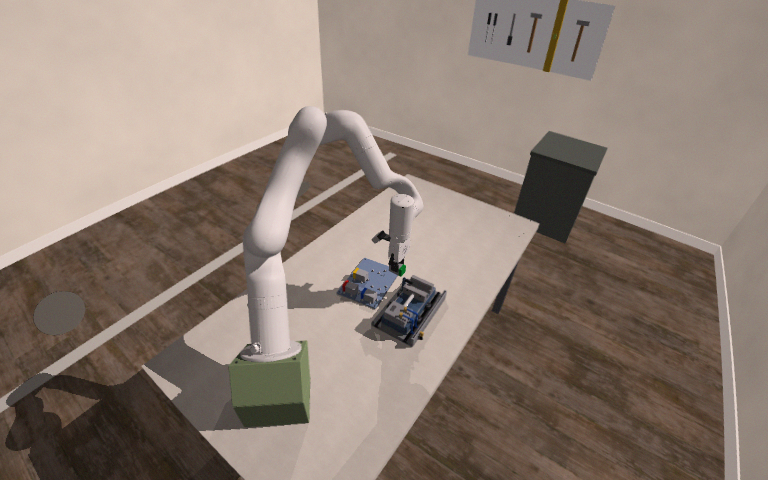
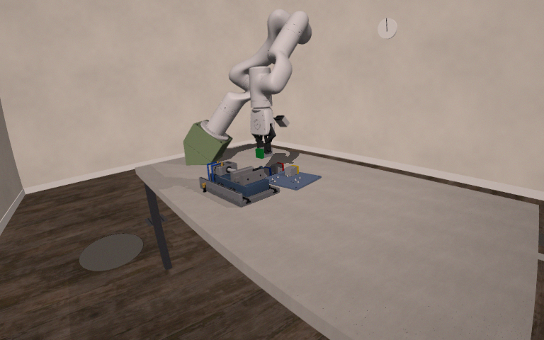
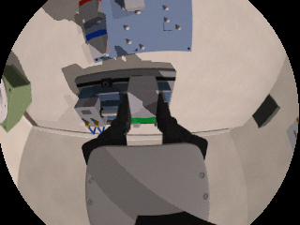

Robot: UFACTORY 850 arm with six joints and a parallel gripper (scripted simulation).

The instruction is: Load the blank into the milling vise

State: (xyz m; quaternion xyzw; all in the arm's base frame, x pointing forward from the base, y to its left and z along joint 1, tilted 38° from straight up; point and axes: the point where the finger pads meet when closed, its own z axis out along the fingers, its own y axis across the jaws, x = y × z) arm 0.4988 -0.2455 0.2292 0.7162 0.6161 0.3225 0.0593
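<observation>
The jaw block is 4 cm ahead of my hand, 10 cm to the right of it and 9 cm below it. From my hand the other things lie so: green-ended blank: 2 cm below; pale rod: 8 cm behind, 10 cm to the right, 9 cm below; blue-ended blank: 9 cm behind, 8 cm to the left, 14 cm below.
</observation>
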